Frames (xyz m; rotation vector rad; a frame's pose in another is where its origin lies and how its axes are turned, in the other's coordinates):
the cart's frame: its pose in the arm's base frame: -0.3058 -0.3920 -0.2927 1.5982 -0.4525 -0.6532
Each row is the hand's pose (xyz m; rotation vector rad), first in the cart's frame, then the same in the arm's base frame.
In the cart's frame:
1: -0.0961 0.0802 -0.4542 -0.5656 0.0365 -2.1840
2: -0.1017 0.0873 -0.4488 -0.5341 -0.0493 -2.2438
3: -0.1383 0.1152 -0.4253 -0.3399 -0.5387 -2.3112
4: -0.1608 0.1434 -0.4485 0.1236 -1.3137 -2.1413
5: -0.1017 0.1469 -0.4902 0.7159 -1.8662 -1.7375
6: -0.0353 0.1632 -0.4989 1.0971 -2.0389 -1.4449
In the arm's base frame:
1: -0.0792 0.0044 -0.1764 0.9416 1.6922 -1.9930
2: -0.0864 0.0028 -0.1688 0.9212 1.6942 -2.1002
3: -0.1270 0.0043 -0.1370 0.8925 1.4263 -2.5984
4: -0.1268 0.0325 -0.1046 -0.7464 -0.5083 2.6543
5: -0.0548 0.0264 -0.1079 -0.6893 0.2807 2.3190
6: 0.0026 -0.0112 -0.1013 -0.7050 0.6219 2.0279

